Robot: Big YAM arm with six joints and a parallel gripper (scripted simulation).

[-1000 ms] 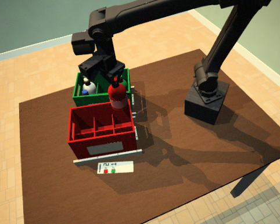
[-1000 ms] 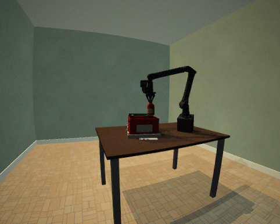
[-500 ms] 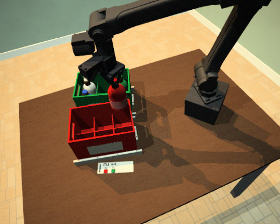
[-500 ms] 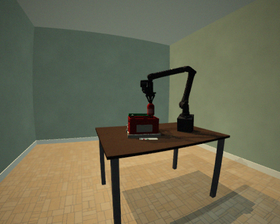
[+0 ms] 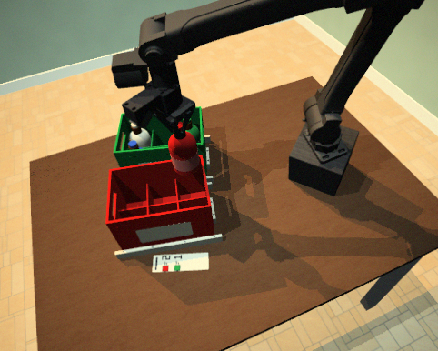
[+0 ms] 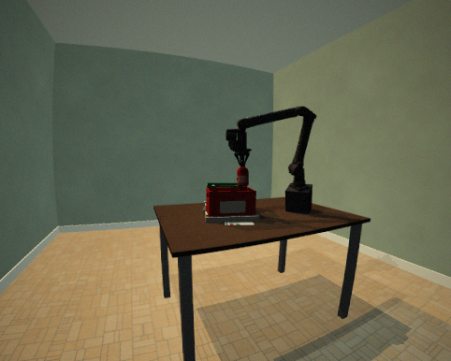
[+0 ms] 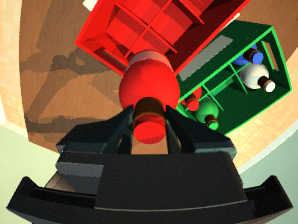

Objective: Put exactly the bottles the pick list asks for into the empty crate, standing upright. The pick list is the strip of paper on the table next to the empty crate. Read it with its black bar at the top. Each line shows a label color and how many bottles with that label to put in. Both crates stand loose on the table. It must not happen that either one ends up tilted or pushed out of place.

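The red bottle lies 6 cm below my hand and 1 cm behind it. Round my hand: blue-capped bottle: 24 cm below, 18 cm to the right, 13 cm ahead; red crate: 24 cm below, 9 cm ahead, 3 cm to the left; green crate: 24 cm below, 20 cm to the right, 3 cm ahead.
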